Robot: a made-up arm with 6 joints. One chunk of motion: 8 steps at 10 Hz.
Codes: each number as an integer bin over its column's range. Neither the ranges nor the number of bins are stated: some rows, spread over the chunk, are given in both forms.
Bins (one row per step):
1: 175 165 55 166 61 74
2: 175 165 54 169 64 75
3: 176 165 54 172 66 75
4: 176 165 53 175 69 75
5: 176 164 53 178 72 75
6: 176 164 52 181 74 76
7: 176 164 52 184 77 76
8: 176 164 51 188 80 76
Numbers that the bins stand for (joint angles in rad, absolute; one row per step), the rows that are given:
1: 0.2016 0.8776 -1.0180 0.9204 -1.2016 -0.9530
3: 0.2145 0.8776 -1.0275 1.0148 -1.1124 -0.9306
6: 0.2145 0.8572 -1.0465 1.1563 -0.9696 -0.9082
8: 0.2145 0.8572 -1.0560 1.2664 -0.8625 -0.9082
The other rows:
2: 0.2016 0.8776 -1.0275 0.9676 -1.1480 -0.9306
4: 0.2145 0.8776 -1.0370 1.0620 -1.0588 -0.9306
5: 0.2145 0.8572 -1.0370 1.1091 -1.0053 -0.9306
7: 0.2145 0.8572 -1.0465 1.2035 -0.9161 -0.9082

